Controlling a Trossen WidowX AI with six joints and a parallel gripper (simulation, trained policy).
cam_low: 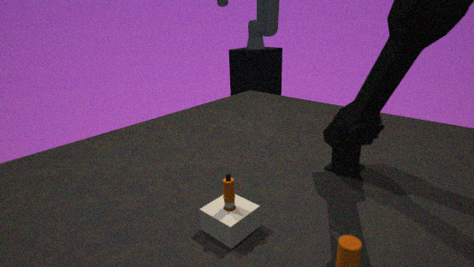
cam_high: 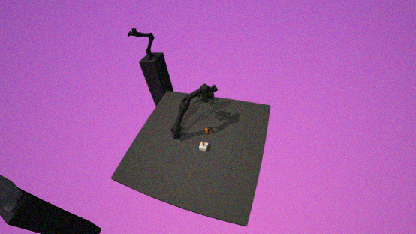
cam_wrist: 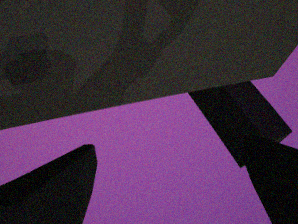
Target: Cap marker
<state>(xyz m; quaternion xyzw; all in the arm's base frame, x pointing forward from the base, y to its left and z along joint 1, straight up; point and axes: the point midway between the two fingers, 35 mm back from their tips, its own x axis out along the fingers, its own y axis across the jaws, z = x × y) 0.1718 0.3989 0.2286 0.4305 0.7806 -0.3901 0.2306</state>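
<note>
Now: gripper tip 290 mm to the left of the orange cap, 180 mm above it and 120 mm short of it. From my gripper tip the other things lie so: white holder block (470 mm to the right, 190 mm below, 150 mm ahead).
</note>
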